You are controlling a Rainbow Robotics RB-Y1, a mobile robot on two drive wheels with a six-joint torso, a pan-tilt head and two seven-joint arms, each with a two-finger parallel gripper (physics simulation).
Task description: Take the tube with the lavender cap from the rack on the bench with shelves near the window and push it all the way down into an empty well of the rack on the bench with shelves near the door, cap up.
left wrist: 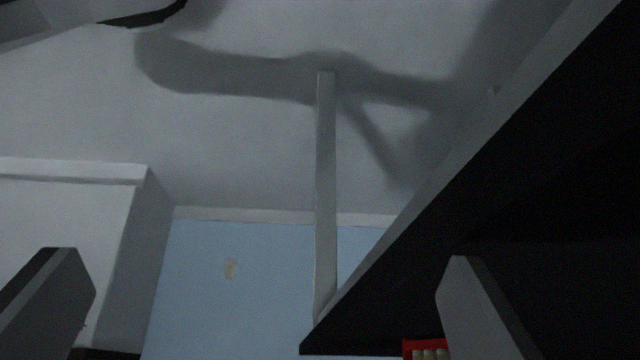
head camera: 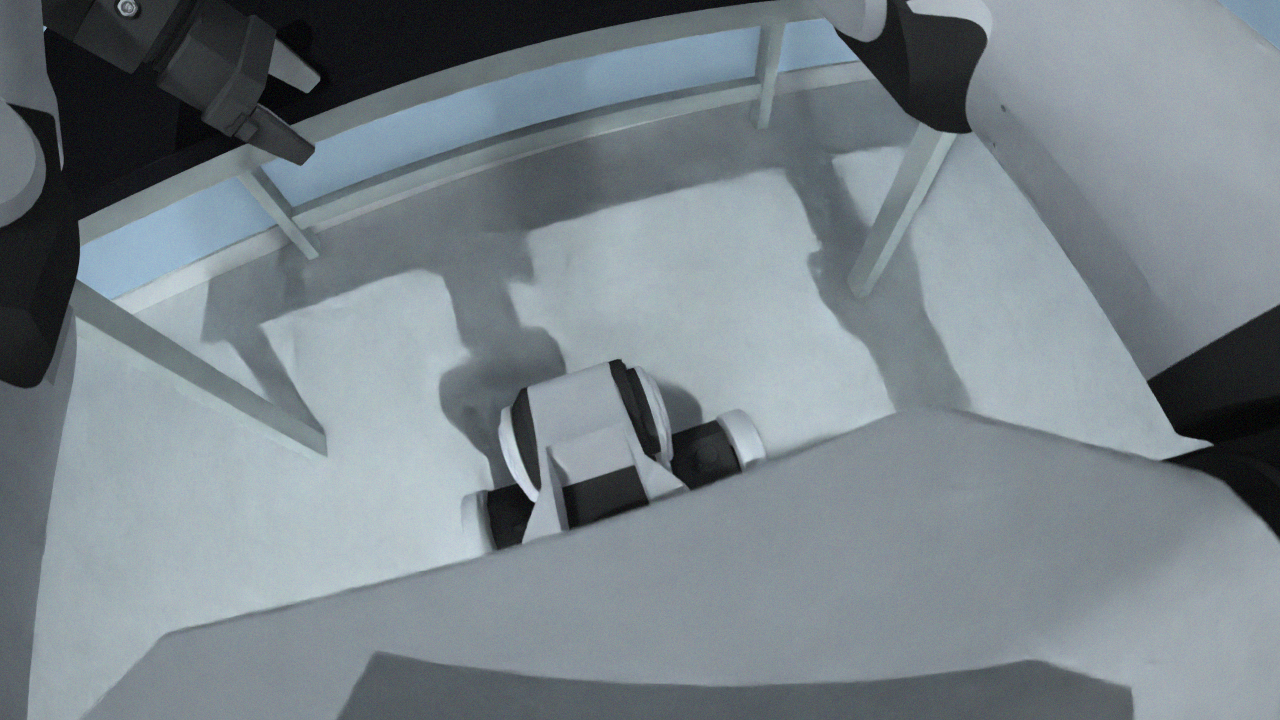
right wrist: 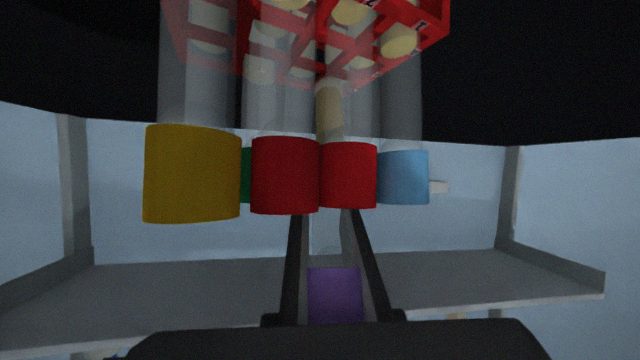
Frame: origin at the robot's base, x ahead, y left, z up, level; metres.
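Where they show: left gripper, fingertip midpoint: (left wrist: 272,272) (head camera: 311,117); right gripper, fingertip midpoint: (right wrist: 324,216).
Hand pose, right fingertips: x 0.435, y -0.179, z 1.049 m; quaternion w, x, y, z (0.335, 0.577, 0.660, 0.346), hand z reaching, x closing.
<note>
After its pixels a point has its place.
The lavender cap (right wrist: 334,295) @[x 0.380, y -0.185, z 1.060 m] of the tube is between the fingers of my right gripper (right wrist: 324,216) @[x 0.435, y -0.179, z 1.050 m], which is shut on it. The clear tube runs from the cap toward the rack and passes behind two red caps; its far end is hidden. A red rack (right wrist: 444,22) @[x 0.392, y -0.147, z 0.968 m] is at the top of the right wrist view, with several capped tubes in it. I cannot tell whether the held tube's end is in a well. My left gripper (head camera: 308,118) @[x 0.218, y 0.145, z 0.929 m] (left wrist: 272,272) @[x 0.218, y 0.145, z 0.929 m] is open and empty. Part of a red rack (left wrist: 425,344) @[x 0.381, y -0.188, z 0.924 m] shows low in the left wrist view.
Yellow (right wrist: 192,175), red (right wrist: 284,175) @[x 0.372, y -0.201, z 1.023 m] and light blue (right wrist: 403,177) @[x 0.387, y -0.161, z 1.023 m] caps stand close beyond my right fingertips. A grey shelf (right wrist: 200,295) @[x 0.840, y -0.402, z 1.352 m] lies behind that gripper. The dark bench top (head camera: 402,53) @[x 0.294, y 0.061, z 0.914 m] (left wrist: 500,210) @[x 0.281, y 0.159, z 0.913 m] is near my left gripper. A bench leg (head camera: 899,210) @[x 0.307, y -0.721, z 0.349 m] slants down to the floor.
</note>
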